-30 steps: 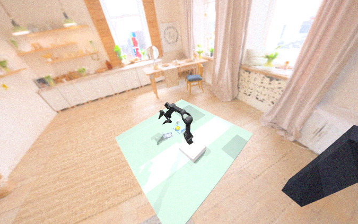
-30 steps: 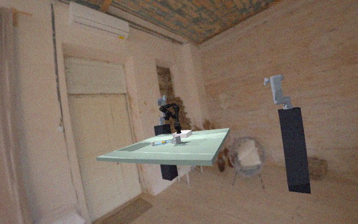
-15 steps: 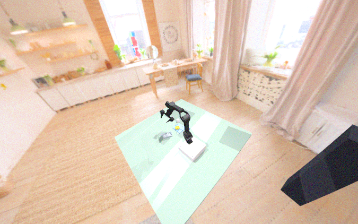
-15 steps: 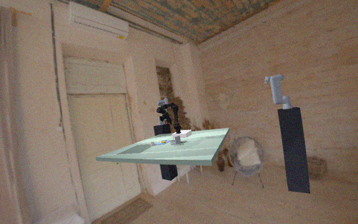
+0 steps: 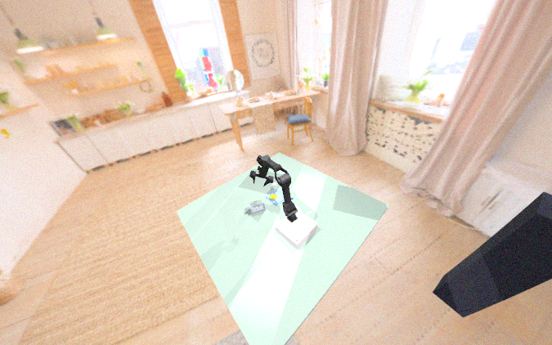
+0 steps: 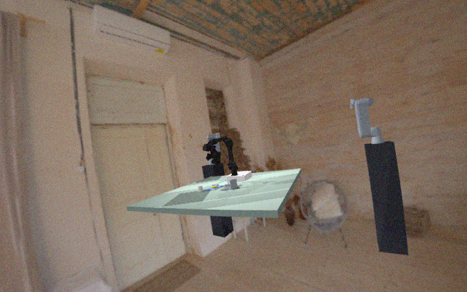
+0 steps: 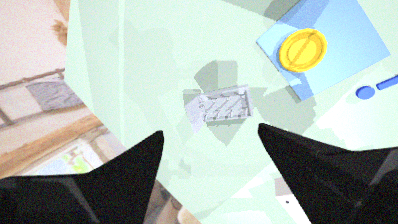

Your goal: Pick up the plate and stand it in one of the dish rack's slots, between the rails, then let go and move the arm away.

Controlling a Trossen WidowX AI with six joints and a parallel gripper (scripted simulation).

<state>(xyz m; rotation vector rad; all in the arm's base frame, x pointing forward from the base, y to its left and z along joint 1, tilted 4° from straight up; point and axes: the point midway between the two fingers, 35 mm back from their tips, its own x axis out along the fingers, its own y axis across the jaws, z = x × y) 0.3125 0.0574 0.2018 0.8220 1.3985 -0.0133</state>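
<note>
The flat blue mat lies 21 cm below my gripper tip, 13 cm to the right of it and 2 cm behind it. Also, from my gripper tip: grey dish rack (19 cm below, 7 cm to the left, 4 cm behind); white cup (19 cm to the right, 19 cm below, 10 cm ahead).
</note>
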